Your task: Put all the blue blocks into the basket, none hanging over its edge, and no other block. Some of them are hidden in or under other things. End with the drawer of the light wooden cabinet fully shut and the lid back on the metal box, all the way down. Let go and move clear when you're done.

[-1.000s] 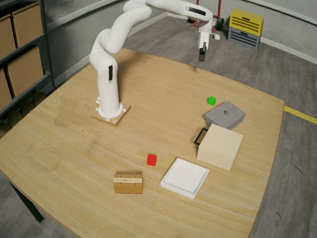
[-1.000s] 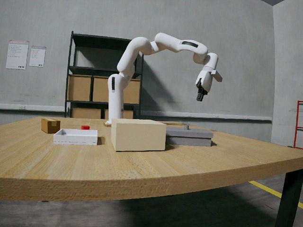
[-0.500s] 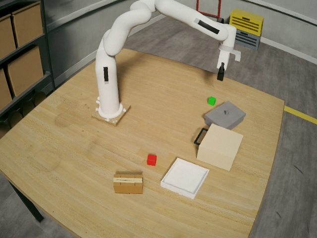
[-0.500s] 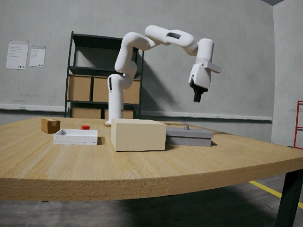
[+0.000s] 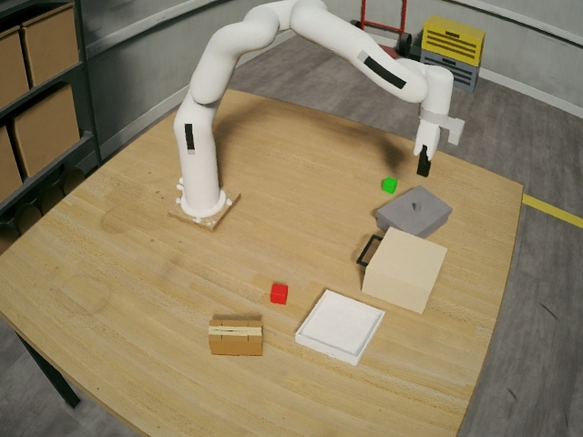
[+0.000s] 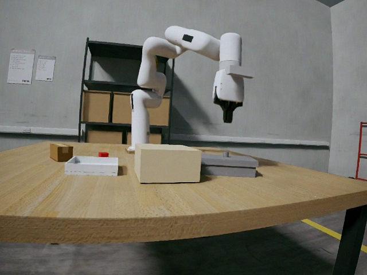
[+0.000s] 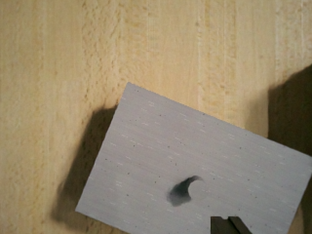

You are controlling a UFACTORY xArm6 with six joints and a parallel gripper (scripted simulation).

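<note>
My gripper is now 14 cm above the grey lid. From my hand the other things lie so: metal box 16 cm below; light wooden cabinet 21 cm to the right, 14 cm below, 6 cm ahead; white basket 42 cm to the right, 17 cm below.
</note>
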